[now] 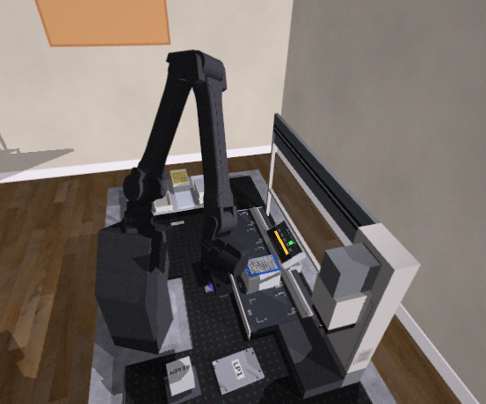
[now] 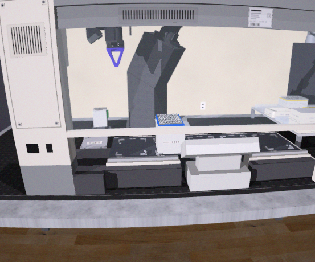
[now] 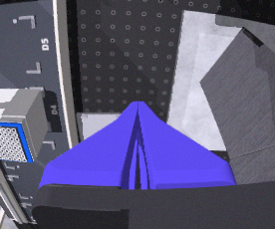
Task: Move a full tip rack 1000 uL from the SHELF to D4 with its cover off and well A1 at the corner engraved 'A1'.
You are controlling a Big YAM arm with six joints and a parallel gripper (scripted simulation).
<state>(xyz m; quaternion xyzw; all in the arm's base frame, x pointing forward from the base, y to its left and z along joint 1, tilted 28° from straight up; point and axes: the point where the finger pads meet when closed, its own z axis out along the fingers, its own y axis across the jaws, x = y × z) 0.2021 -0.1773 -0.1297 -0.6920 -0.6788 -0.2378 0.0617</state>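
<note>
Now: hand 130 mm past the ready block, 60 mm to the left of it and 230 mm above it. The rest, counted from my hand: instrument tower 380 mm ahead, 170 mm to the right, 30 mm below; tip rack 230 mm ahead, 180 mm to the left, 190 mm below; regrip nest RG 60 mm ahead, 300 mm to the left, 310 mm below.
</note>
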